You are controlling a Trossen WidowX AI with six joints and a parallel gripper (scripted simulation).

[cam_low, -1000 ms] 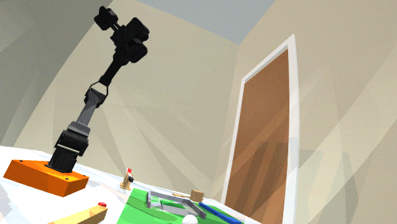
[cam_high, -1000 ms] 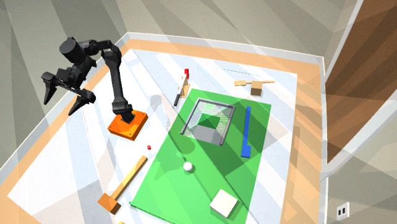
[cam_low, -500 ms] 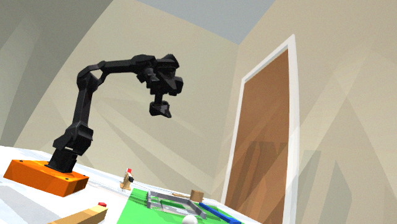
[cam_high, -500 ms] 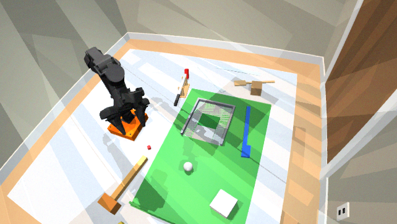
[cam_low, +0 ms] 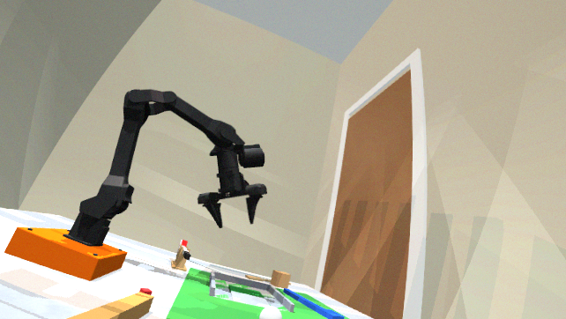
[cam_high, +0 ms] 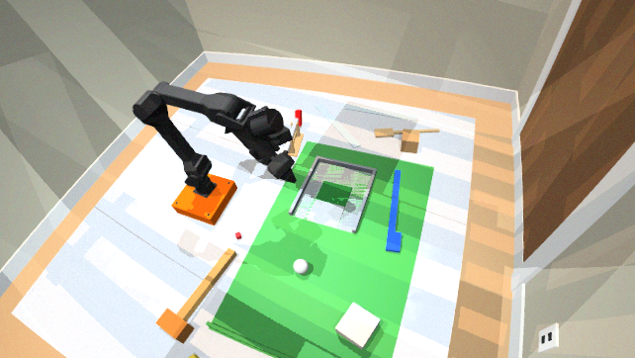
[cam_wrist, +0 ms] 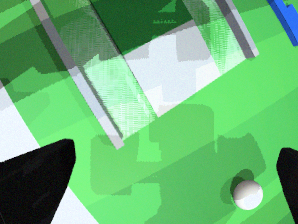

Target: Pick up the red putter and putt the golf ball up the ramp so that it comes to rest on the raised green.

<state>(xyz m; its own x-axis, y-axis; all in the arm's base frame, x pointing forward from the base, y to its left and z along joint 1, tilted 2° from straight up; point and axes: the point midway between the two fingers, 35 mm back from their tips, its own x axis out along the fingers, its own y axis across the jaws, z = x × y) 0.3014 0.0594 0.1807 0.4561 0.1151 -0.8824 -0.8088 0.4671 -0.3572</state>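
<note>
My gripper tip is now 13 cm past the red cube, 16 cm to the left of it and 17 cm above it. Also, from my gripper tip: putter: 15 cm behind, 24 cm to the left, 13 cm below; green mat: 16 cm ahead, 5 cm to the right, 18 cm below; white golf ball: 11 cm ahead, 17 cm to the right, 16 cm below.
</note>
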